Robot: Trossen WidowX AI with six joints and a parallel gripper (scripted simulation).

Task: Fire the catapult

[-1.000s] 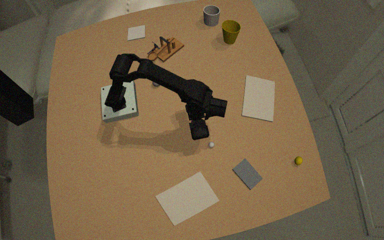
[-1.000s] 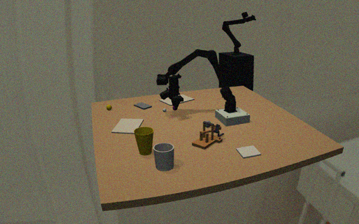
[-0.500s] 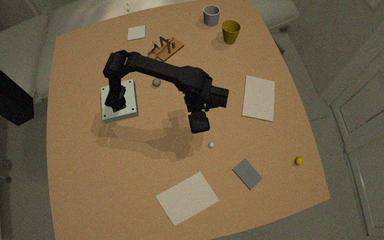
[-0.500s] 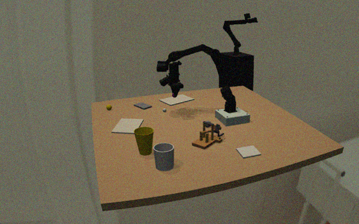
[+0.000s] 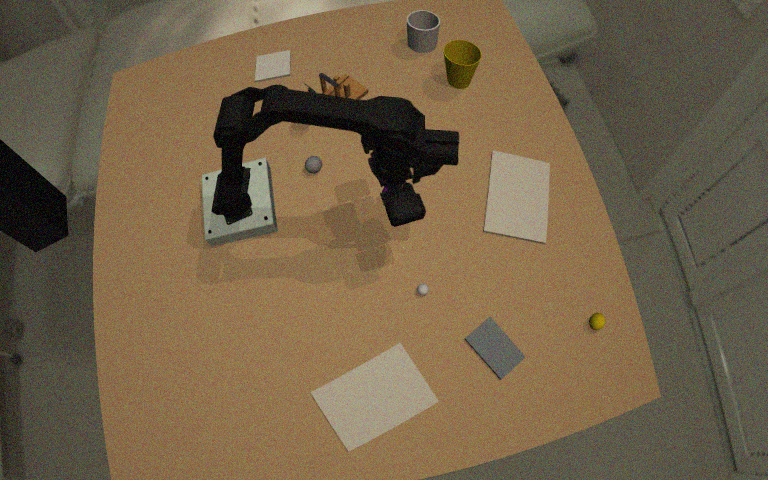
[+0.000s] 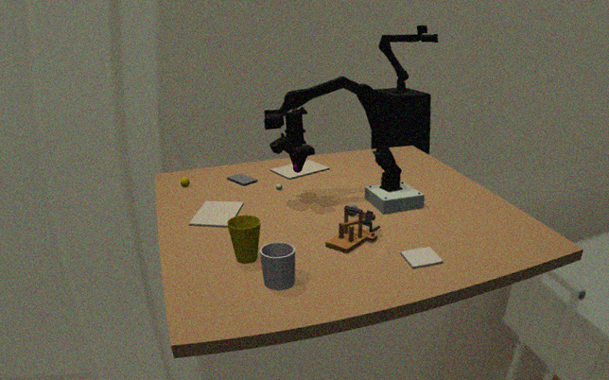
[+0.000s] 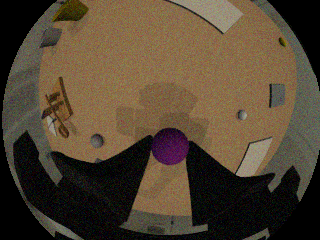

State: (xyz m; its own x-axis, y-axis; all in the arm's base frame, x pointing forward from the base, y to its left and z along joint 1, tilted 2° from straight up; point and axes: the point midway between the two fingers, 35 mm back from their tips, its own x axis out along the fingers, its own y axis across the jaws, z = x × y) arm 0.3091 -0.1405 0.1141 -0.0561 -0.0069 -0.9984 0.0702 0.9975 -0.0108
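Right now the wooden catapult is 35 cm to the left of my gripper tip, 8 cm below it and 4 cm behind it. The rest, counted from my gripper tip: grey ball (19 cm to the left, 11 cm below, 11 cm behind); purple ball (1 cm above); small white ball (17 cm to the right, 12 cm below).
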